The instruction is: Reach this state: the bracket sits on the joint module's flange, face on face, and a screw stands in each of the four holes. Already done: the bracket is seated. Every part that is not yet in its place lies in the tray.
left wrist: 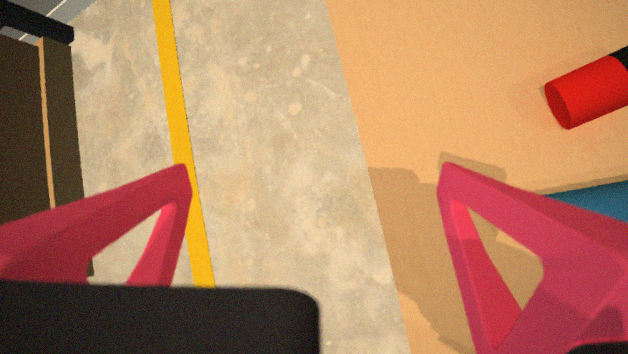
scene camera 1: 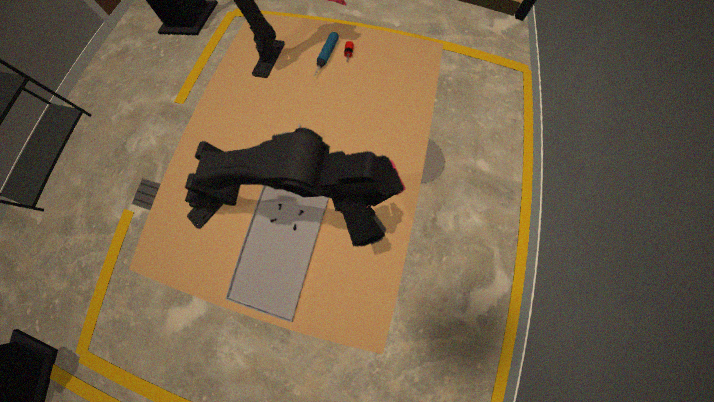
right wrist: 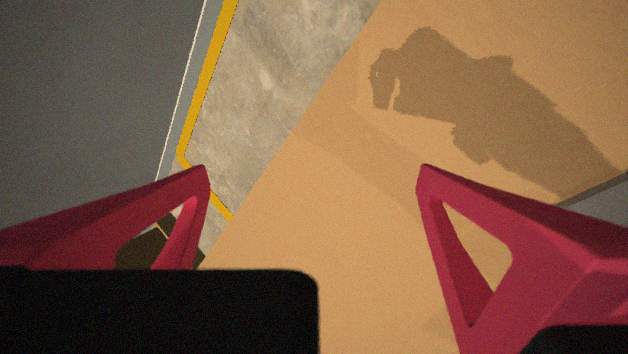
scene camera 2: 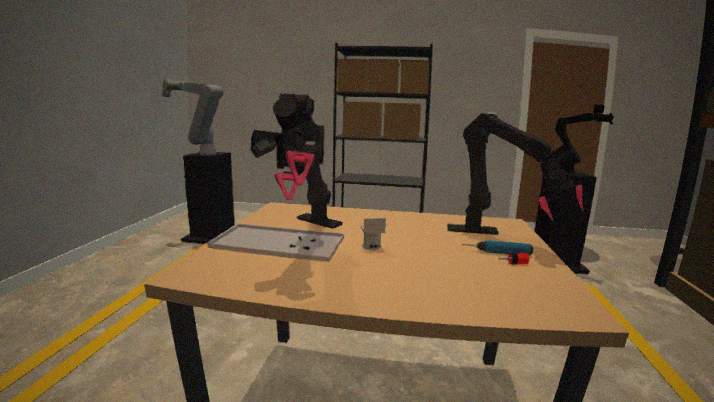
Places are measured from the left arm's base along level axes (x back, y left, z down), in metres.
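Pixels of known places: left gripper, fingertip midpoint: (left wrist: 314,177) (scene camera 2: 567,215); right gripper, fingertip midpoint: (scene camera 1: 385,197) (right wrist: 313,176) (scene camera 2: 294,192); left arm's base, link origin: (scene camera 1: 269,58) (scene camera 2: 472,230); right arm's base, link origin: (scene camera 1: 213,201) (scene camera 2: 319,221).
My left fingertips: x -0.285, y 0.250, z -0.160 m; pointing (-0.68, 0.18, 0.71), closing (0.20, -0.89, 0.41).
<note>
For each thing: its top centre in the pictures, then the offset to it from my left fingertips. "*": a spot on its surface instead. Level surfaces: height alone.
- small joint module, top centre: (scene camera 2: 372,228) dy -0.623, dx +0.027, dz +0.096 m
- shallow grey tray, top centre: (scene camera 1: 277,244) (scene camera 2: 277,238) dy -0.942, dx -0.019, dz +0.144 m
- blue screwdriver, surface spot: (left wrist: 595,202) * dy -0.117, dx +0.039, dz +0.123 m
- short red screwdriver, top centre: (scene camera 2: 513,253) (scene camera 1: 348,49) dy -0.165, dx -0.032, dz +0.126 m
- table, surface height: dz +0.160 m
The pale bracket (scene camera 2: 375,225) sits on the small joint module (scene camera 2: 372,241) to the right of the tray in scene camera 2. The right arm hides both in scene camera 1, and the bracket's holes cannot be made out. Several small dark screws (scene camera 1: 295,227) (scene camera 2: 305,248) lie apart inside the shallow grey tray (scene camera 1: 270,270) (scene camera 2: 250,241). My right gripper (scene camera 2: 295,191) (right wrist: 313,176) is open and empty, high above the table beyond the tray. My left gripper (scene camera 2: 567,214) (left wrist: 314,177) is open and empty, near the table's right edge in scene camera 2, far from the tray.
A blue screwdriver (scene camera 1: 327,49) (scene camera 2: 507,247) (left wrist: 595,202) and a short red screwdriver (scene camera 1: 349,49) (scene camera 2: 519,259) (left wrist: 590,95) lie side by side on the table (scene camera 1: 350,300) (scene camera 2: 425,290), near the left arm's base. The right arm reaches over the tray's end in scene camera 1.
</note>
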